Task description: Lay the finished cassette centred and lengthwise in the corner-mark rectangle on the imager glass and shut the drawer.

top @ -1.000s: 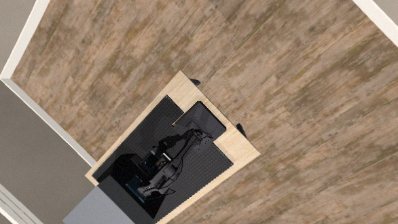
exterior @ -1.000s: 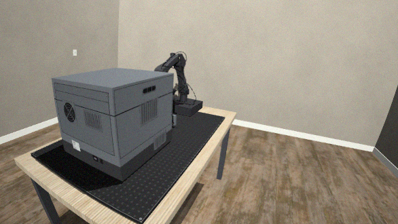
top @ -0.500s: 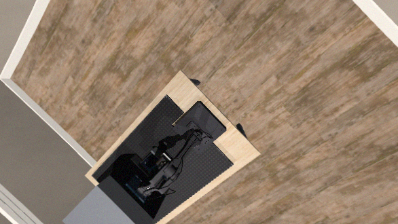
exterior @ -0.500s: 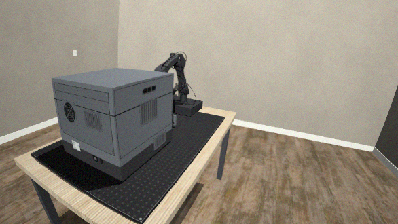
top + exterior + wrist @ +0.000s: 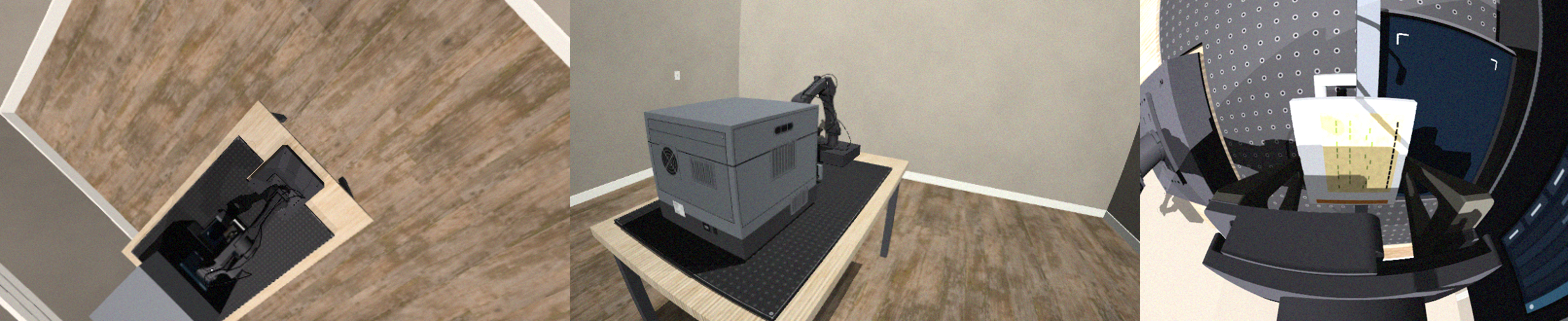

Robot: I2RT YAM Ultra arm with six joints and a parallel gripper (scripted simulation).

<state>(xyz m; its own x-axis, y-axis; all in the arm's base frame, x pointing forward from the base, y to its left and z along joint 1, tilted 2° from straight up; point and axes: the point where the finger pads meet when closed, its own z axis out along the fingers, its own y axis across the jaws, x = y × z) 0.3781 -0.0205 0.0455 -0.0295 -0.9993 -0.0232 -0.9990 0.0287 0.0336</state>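
My gripper is now right at the finished cassette. From my hand the other things lie so: imager drawer: 12 cm ahead, 8 cm below.
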